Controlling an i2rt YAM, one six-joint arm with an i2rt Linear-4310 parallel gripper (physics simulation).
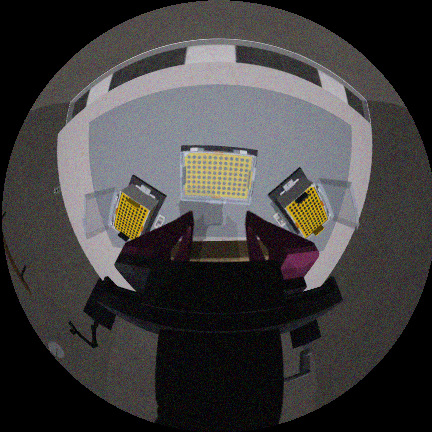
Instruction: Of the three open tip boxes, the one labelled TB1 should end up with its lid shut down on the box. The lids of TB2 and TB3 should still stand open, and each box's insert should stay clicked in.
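Places are measured from the arm's base along level axes (x left, y back, z up), in millimetres.
Pixels of known places: gripper, fingertip midpoint: (219,216).
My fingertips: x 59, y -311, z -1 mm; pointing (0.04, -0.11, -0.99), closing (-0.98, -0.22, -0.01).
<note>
For each thing: its top centre in the pictures, then the offset to it from my fingertips. "spot": a spot on its surface instead. Level surfaces: height alone.
- middle tip box at its top centre: (215,185) dx +5, dy +6, dz -114 mm
- left box at a spot on its surface: (156,196) spot: dx +134, dy +81, dz -184 mm
- right box at a spot on its surface: (281,192) spot: dx -144, dy +5, dz -181 mm
- grey mat at its surface level: dz -192 mm
The middle tip box (218,148) has a yellow insert (218,175) that looks pale under its clear lid (254,180). The lid lies over the box; whether it is fully down is hard to tell. The left box (156,196) has its clear lid (98,212) standing open to the left, and its yellow insert (131,217) sits inside. The right box (281,192) has its clear lid (343,200) standing open to the right, and its yellow insert (308,212) sits inside. Labels are too small to read. My gripper (219,216) is partly open and empty, its tips in front of the middle box.
The boxes stand on a grey mat (220,110) with a pale border (220,75). Small white cards (159,221) (279,219) lie beside the two side boxes. A low rim (210,53) with dark panels runs along the far edge.
</note>
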